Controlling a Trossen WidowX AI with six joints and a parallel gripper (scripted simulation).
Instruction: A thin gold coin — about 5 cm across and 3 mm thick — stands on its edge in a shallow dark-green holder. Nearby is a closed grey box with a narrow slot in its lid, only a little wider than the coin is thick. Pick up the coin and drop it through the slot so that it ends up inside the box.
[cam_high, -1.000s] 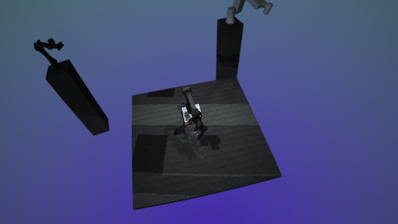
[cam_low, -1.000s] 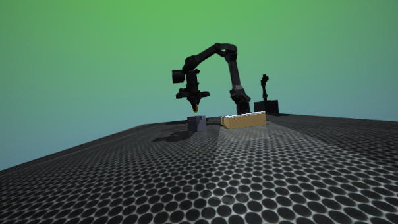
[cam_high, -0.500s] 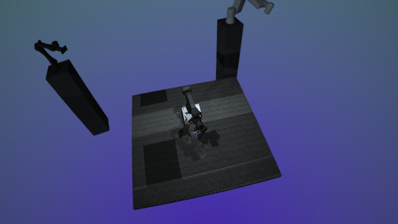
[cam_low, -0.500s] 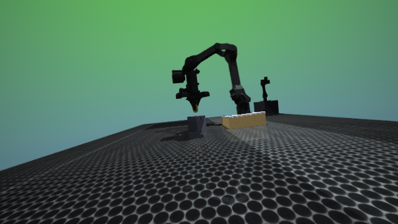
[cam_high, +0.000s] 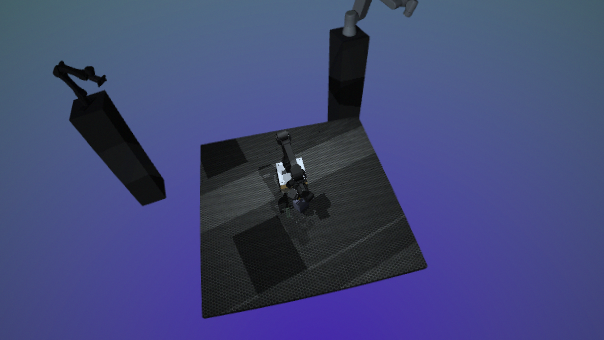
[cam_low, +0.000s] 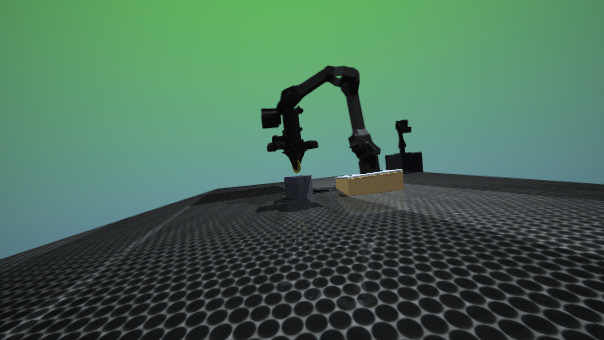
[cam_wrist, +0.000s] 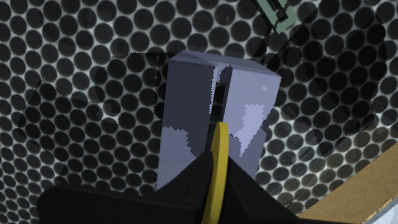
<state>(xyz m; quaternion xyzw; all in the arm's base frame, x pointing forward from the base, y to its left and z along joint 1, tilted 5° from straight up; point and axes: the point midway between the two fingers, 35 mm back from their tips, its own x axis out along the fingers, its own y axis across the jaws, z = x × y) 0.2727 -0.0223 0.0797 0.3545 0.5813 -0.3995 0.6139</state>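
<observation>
Right now the gold coin is 1 cm above my gripper tip.
</observation>
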